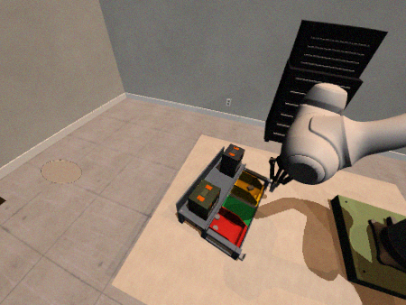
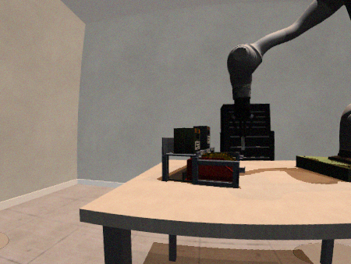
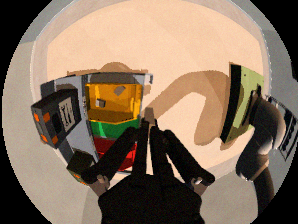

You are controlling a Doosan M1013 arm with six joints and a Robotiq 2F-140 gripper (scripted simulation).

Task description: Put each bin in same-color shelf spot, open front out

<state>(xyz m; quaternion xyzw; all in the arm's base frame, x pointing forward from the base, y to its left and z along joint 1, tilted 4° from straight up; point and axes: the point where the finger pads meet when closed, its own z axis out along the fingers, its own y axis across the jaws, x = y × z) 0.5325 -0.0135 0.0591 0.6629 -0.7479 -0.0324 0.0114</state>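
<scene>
My gripper is now 11 cm short of the yellow bin, 9 cm above it and 1 cm to the left of it. From my hand the other things lie so: dark box 20 cm ahead, 3 cm to the right, 3 cm above; then red bin 21 cm to the left, 14 cm ahead, 9 cm below.
</scene>
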